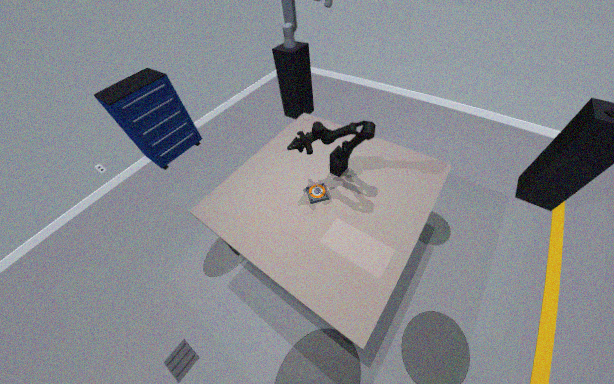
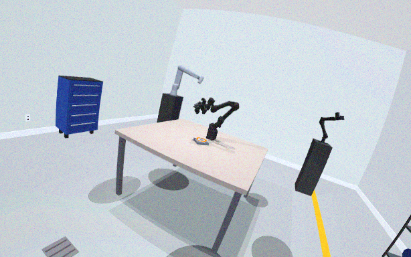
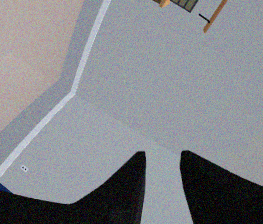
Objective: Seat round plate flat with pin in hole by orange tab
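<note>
My gripper tip is 31 cm above the round plate, 18 cm to the right of it and 3 cm past it.
</note>
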